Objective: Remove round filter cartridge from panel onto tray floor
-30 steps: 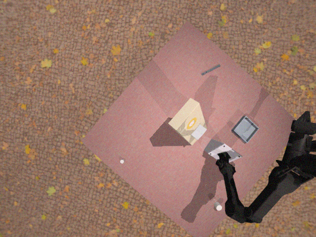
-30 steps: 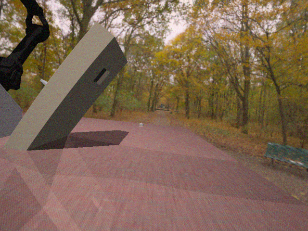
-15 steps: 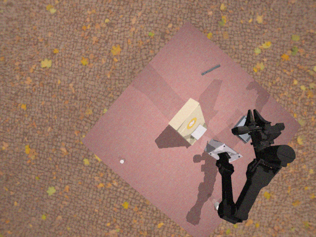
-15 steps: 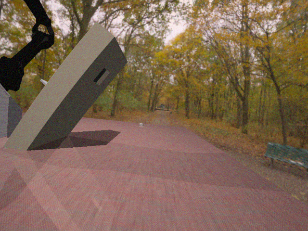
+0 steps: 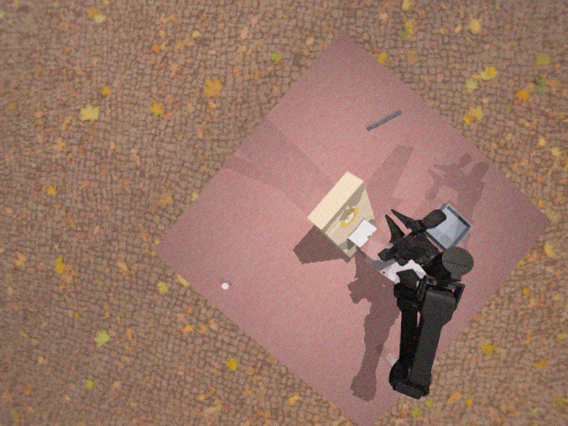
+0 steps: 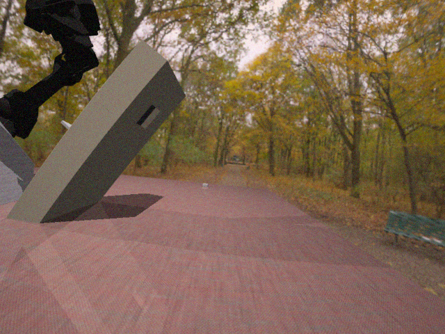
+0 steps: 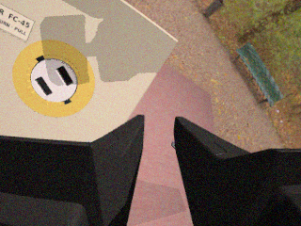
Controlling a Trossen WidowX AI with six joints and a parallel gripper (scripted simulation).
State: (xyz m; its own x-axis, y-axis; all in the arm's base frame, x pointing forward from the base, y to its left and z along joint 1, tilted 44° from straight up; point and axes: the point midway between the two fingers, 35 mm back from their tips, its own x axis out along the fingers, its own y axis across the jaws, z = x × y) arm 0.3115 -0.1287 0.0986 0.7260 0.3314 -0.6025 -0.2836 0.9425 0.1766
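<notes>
Now: gripper tip 60 mm short of the white round filter cartridge, 80 mm to the right of it and 100 mm above it. Also, from my gripper tip: small white peg 130 mm ahead, 630 mm to the left, 330 mm below; then grey tray 330 mm behind, 260 mm to the right, 330 mm below; then service panel 10 mm ahead, 70 mm to the left, 170 mm below.
</notes>
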